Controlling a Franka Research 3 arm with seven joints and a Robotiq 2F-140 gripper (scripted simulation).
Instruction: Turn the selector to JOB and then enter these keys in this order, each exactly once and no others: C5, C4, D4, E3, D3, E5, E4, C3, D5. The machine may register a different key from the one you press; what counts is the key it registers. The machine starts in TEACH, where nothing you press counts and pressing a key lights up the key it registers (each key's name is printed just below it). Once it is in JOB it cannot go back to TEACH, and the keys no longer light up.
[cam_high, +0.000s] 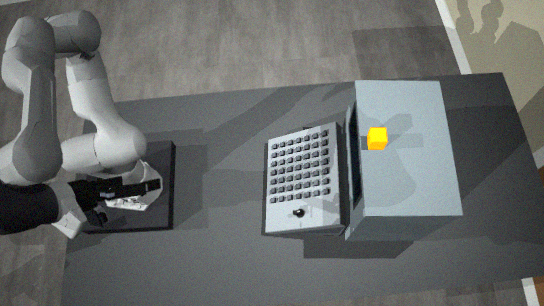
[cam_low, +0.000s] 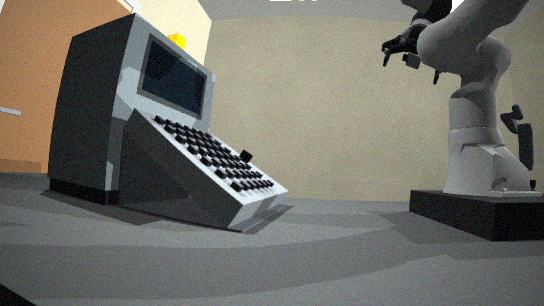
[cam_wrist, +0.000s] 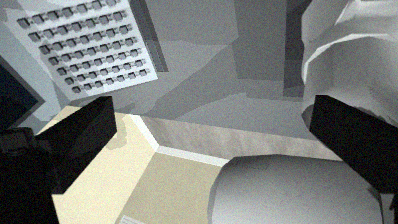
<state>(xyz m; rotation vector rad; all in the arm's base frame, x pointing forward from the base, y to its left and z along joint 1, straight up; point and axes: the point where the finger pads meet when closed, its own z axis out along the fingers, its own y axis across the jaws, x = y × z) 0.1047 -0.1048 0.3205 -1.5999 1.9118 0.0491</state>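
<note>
My hand is 43 cm short of the E5 key, 7 cm to the right of it and 28 cm above it. Round my hand: E6 key 42 cm ahead, 3 cm to the left, 28 cm below; then D6 key 45 cm ahead, 3 cm to the left, 26 cm below; then black selector knob 44 cm ahead, 6 cm to the right, 25 cm below.
</note>
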